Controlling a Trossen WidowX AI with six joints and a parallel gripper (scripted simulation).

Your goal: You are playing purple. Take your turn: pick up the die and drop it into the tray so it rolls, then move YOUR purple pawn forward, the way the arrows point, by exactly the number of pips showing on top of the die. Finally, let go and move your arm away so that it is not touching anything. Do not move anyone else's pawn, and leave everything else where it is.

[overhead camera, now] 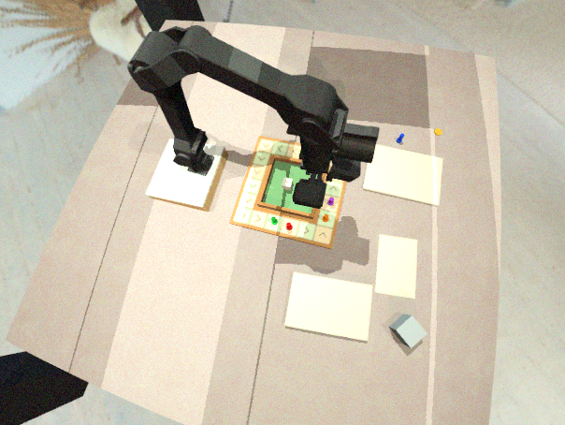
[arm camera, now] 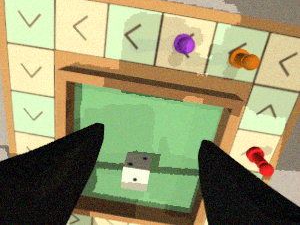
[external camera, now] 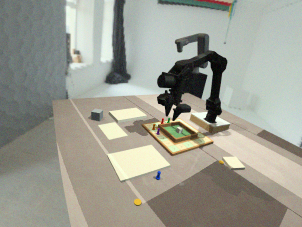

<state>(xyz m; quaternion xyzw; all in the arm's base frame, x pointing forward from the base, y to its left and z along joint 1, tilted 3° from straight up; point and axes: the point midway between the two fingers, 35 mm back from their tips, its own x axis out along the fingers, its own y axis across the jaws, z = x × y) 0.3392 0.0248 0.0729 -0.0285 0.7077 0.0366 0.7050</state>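
Right now the purple pawn is 5 cm ahead of my gripper tip, 1 cm to the right of it and 8 cm below it. Also, from my gripper tip: die: 8 cm behind, 8 cm below; then orange pawn: 5 cm ahead, 6 cm to the right, 8 cm below; then green tray: 7 cm behind, 10 cm below.
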